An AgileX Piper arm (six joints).
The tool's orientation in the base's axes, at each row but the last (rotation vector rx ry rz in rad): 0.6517 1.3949 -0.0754; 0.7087 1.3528 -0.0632; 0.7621 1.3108 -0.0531; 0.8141 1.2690 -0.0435; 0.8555 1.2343 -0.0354; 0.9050 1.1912 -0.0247; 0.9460 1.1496 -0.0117; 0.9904 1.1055 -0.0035; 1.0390 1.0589 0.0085; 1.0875 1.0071 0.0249; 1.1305 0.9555 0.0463
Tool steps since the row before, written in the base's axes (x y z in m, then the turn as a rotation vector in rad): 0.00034 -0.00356 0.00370 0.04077 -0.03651 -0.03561; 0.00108 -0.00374 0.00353 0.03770 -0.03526 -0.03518; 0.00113 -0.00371 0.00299 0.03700 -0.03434 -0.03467; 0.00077 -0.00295 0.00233 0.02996 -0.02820 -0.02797; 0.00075 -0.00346 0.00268 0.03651 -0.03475 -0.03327; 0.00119 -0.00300 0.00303 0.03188 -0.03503 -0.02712; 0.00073 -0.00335 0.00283 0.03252 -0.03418 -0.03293; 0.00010 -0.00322 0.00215 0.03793 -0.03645 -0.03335; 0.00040 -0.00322 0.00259 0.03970 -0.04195 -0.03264; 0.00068 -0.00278 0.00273 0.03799 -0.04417 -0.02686; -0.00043 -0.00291 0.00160 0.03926 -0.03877 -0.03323
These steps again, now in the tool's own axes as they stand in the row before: -0.00450 -0.00139 0.00208 0.02942 -0.02648 0.05193; -0.00423 -0.00098 0.00295 0.02871 -0.02663 0.04867; -0.00369 -0.00090 0.00309 0.02840 -0.02601 0.04761; -0.00290 -0.00059 0.00244 0.02275 -0.02129 0.03878; -0.00338 -0.00059 0.00282 0.02689 -0.02577 0.04754; -0.00323 0.00036 0.00301 0.01992 -0.02446 0.04454; -0.00334 0.00000 0.00293 0.02508 -0.02727 0.04401; -0.00300 -0.00044 0.00241 0.02704 -0.02643 0.04950; -0.00311 0.00022 0.00275 0.02494 -0.02817 0.05464; -0.00273 0.00091 0.00271 0.01906 -0.02577 0.05557; -0.00266 -0.00030 0.00202 0.02639 -0.02767 0.05183
